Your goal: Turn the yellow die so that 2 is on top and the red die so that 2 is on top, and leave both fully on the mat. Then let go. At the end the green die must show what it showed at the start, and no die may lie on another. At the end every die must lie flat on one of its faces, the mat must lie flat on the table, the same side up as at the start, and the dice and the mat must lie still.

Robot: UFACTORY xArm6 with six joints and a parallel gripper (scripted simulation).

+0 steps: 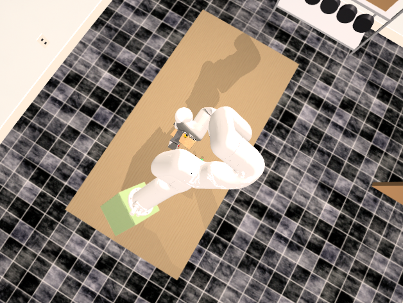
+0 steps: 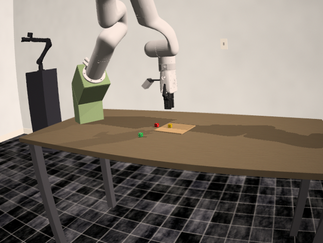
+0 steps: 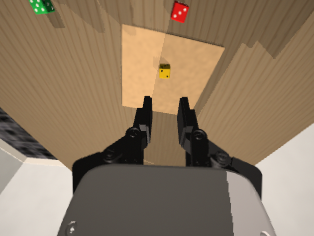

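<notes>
The red die lies 70 mm behind my hand, 20 mm to the left of it and 100 mm below it. From my hand the other things lie so: green die: 90 mm behind, 140 mm to the right, 100 mm below; tan mat: 20 mm ahead, 110 mm below; yellow die: 100 mm below.
</notes>
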